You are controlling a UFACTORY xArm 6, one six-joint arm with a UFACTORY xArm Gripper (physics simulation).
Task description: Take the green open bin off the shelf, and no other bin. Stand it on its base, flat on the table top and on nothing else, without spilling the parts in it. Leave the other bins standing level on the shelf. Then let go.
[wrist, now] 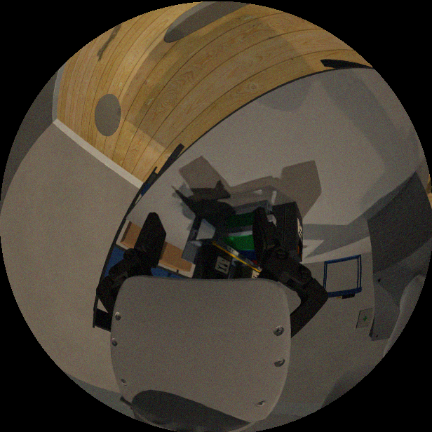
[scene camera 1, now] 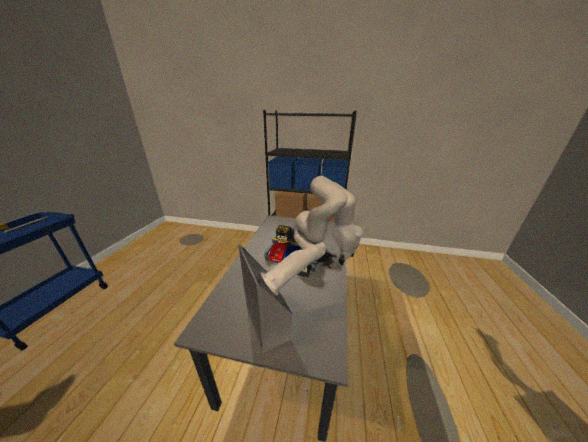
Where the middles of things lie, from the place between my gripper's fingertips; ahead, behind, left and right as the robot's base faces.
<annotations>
I see the black case [wrist: 288, 227] 110 mm ahead of my hand, 250 mm to the left of it and 120 mm below it. The rest, counted from my hand: green open bin [wrist: 244, 242]: 230 mm ahead, 200 mm to the left, 140 mm below.
</annotations>
